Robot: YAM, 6 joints.
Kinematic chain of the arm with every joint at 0, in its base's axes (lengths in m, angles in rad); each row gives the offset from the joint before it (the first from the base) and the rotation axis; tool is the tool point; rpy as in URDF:
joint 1: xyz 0 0 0.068 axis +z
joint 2: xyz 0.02 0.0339 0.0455 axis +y
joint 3: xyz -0.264 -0.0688 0 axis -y
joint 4: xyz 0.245 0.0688 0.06 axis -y
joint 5: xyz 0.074 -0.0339 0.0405 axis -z
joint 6: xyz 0.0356 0 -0.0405 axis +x
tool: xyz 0 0 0 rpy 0 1.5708 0
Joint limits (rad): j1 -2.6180..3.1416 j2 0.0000..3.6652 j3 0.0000..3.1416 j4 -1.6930..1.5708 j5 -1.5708..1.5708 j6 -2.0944..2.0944
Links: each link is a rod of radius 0.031 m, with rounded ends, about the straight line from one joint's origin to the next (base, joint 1, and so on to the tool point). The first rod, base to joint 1, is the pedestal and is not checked.
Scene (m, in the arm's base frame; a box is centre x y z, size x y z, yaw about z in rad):
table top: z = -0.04
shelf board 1: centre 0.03 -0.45 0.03 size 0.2 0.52 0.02 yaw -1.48
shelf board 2: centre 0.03 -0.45 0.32 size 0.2 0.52 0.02 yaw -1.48
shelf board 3: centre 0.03 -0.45 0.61 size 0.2 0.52 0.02 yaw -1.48
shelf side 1: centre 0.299 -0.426 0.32 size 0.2 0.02 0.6 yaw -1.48
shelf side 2: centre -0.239 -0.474 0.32 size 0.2 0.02 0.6 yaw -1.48
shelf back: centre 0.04 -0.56 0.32 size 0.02 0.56 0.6 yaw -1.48
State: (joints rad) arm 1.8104 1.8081 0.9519 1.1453 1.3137 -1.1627
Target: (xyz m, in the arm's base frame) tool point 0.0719 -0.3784 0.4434
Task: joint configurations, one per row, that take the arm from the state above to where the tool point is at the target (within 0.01 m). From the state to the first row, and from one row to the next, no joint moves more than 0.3 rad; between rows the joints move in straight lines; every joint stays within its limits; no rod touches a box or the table.
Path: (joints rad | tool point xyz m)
1: 1.7871 1.5507 1.1025 1.1783 1.3024 -1.1627 | -0.0359 0.3235 0.3810
2: 1.7639 1.2932 1.2532 1.2113 1.2910 -1.1627 | -0.0101 0.2298 0.4948
3: 1.7406 1.0358 1.4038 1.2442 1.2797 -1.1627 | 0.0186 0.0934 0.5689
4: 1.7174 0.7784 1.5545 1.2772 1.2684 -1.1627 | 0.0445 -0.0687 0.5883
5: 1.6941 0.5210 1.7051 1.3102 1.2570 -1.1627 | 0.0631 -0.2340 0.5457
6: 1.6709 0.2635 1.8558 1.3432 1.2457 -1.1627 | 0.0719 -0.3784 0.4434

